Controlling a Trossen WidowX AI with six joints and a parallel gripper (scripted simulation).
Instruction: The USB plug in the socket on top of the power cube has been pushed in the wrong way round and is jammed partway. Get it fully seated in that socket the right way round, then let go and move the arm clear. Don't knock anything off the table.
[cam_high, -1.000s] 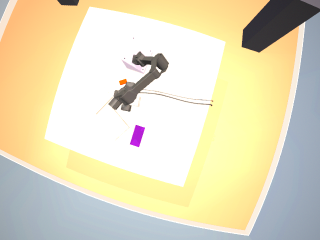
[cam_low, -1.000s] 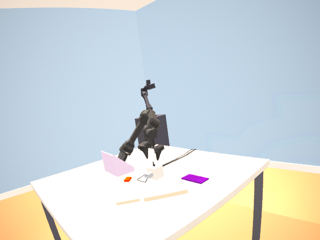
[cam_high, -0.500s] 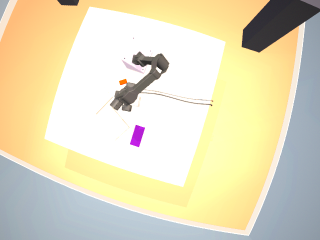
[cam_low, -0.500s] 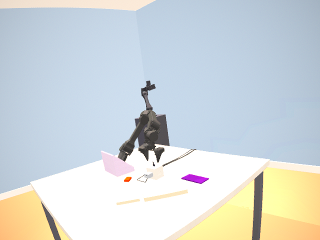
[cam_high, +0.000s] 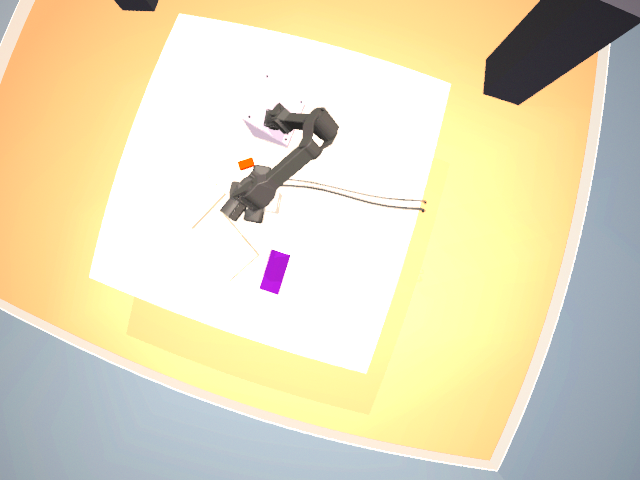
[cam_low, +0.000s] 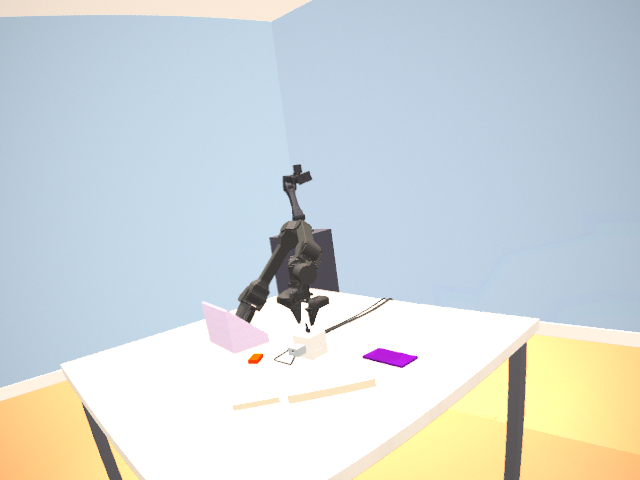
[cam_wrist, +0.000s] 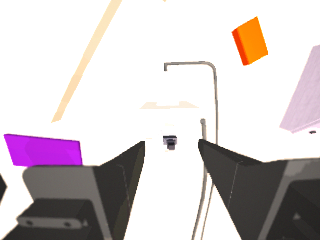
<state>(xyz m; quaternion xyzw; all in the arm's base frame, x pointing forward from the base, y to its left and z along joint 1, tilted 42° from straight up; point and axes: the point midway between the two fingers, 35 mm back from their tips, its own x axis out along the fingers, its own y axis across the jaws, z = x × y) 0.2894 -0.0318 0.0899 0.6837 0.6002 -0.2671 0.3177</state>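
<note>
My gripper tip is 10 mm above the dark USB plug. From my gripper tip the other things lie so: orange block (140 mm behind, 120 mm to the right, 100 mm below); purple card (270 mm ahead, 100 mm below, 80 mm to the left).
</note>
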